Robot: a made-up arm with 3 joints. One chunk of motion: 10 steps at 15 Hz.
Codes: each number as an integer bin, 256 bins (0 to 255) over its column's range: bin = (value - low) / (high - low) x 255, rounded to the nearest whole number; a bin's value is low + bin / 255 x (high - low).
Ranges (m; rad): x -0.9..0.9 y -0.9..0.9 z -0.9..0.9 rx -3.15..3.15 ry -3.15..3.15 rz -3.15..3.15
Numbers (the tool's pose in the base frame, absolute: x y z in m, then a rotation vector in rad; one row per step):
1: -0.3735 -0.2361 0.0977 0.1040 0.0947 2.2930
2: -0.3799 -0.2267 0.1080 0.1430 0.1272 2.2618
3: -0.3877 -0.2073 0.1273 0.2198 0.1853 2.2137
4: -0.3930 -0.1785 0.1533 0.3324 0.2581 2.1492
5: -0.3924 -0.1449 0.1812 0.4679 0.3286 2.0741
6: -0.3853 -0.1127 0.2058 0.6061 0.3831 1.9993
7: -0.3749 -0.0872 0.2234 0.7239 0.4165 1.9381
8: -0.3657 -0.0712 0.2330 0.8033 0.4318 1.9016
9: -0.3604 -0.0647 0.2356 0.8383 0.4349 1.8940
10: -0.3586 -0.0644 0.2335 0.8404 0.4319 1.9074
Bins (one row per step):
1: 75 94 141 132 131 220
2: 74 95 143 133 133 219
3: 73 98 146 136 135 217
4: 72 102 149 141 138 214
5: 72 107 153 146 141 211
6: 73 112 157 152 143 208
7: 74 115 159 157 144 206
8: 76 117 161 160 145 204
9: 76 118 161 161 145 204
10: 77 118 161 162 145 205

